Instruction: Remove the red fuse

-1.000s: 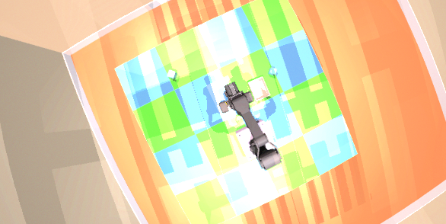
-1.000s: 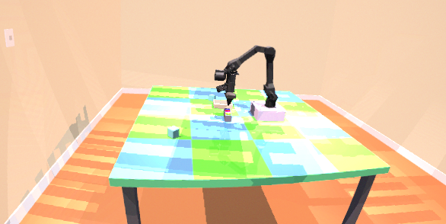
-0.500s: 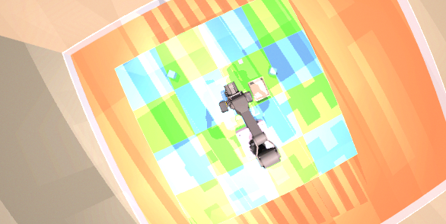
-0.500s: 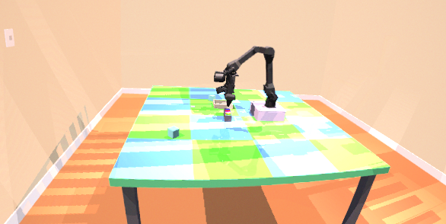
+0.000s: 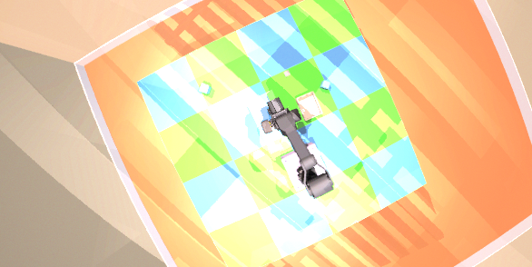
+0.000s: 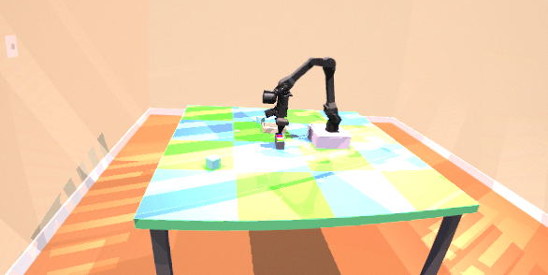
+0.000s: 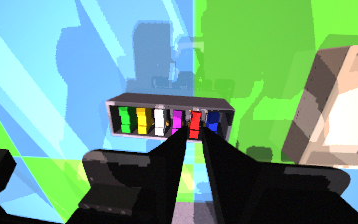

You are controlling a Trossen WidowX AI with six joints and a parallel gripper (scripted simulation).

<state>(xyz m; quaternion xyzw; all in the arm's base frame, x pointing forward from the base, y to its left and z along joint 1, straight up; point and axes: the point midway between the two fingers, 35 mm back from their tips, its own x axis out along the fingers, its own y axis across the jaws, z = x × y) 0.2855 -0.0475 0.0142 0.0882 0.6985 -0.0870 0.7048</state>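
The red fuse is 30 mm below my gripper tip. Round my gripper tip: tray 30 mm behind, 180 mm to the right, 50 mm below.
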